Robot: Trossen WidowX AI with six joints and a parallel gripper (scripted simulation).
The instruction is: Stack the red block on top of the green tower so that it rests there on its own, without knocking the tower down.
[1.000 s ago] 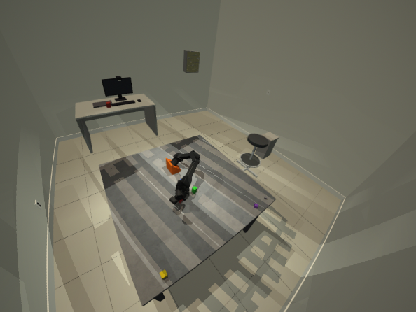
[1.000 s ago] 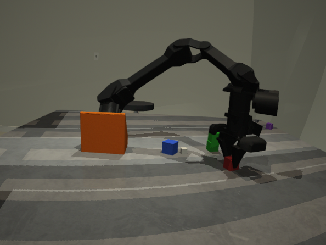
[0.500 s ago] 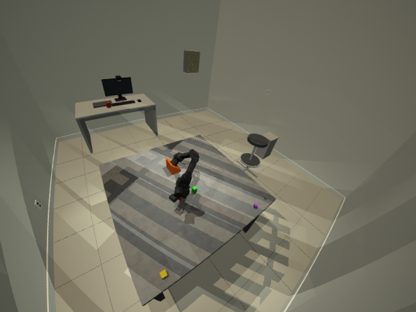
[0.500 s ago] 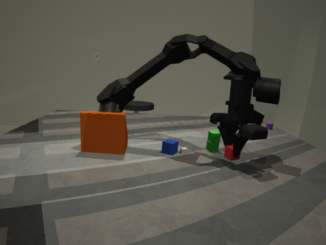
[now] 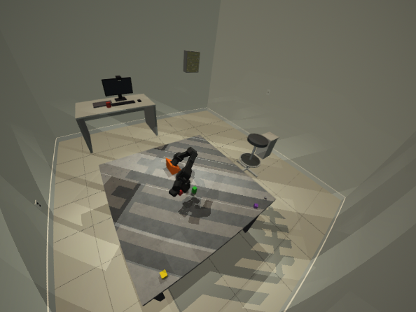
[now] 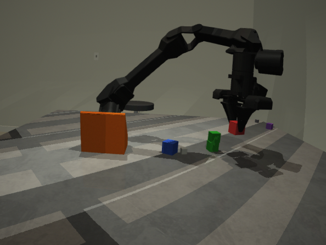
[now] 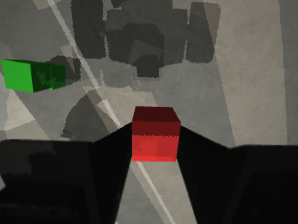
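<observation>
Now: the small white cube 110 mm behind my gripper tip, 120 mm to the left of it and 100 mm below it. The rest, counted from my gripper tip: blue cube (160 mm behind, 130 mm to the left, 90 mm below); red block (10 mm above); yellow cube (400 mm ahead, 380 mm to the right, 90 mm below).
</observation>
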